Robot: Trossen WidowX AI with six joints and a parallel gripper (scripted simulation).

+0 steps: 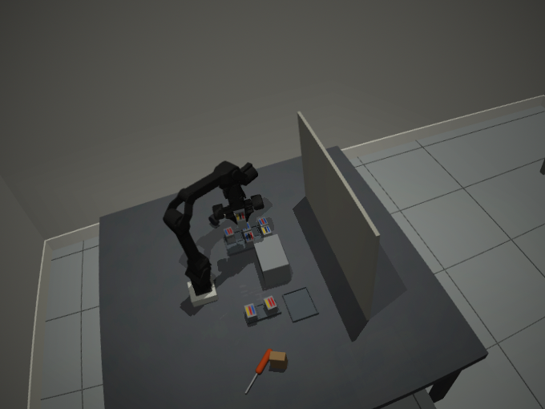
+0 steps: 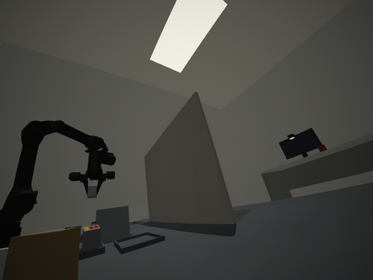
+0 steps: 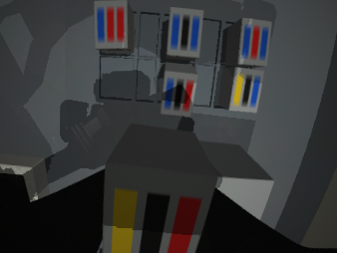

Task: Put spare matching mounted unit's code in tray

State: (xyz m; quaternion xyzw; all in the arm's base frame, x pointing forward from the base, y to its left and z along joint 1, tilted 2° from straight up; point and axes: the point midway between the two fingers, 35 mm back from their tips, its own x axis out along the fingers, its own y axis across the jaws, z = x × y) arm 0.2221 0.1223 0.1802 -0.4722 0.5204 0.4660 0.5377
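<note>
Now: gripper tip 33 cm to the left of the shallow dark tray, 17 cm above it and 9 cm short of it. The rest, counted from my gripper tip: grey mounted unit (12 cm below, 11 cm to the right, 6 cm ahead); then grey spare block (2 cm above); then upright panel (32 cm ahead, 14 cm to the right, 5 cm above).
</note>
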